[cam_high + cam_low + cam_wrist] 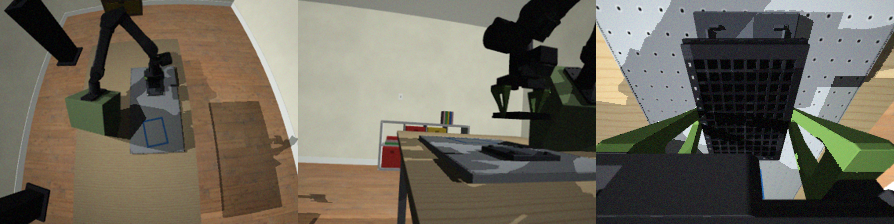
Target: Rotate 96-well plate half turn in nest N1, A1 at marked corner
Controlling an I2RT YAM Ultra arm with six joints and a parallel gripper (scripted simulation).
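Now: the black 96-well plate right at my hand. From my hand the other things lie so: plate nest N1: 9 cm below.
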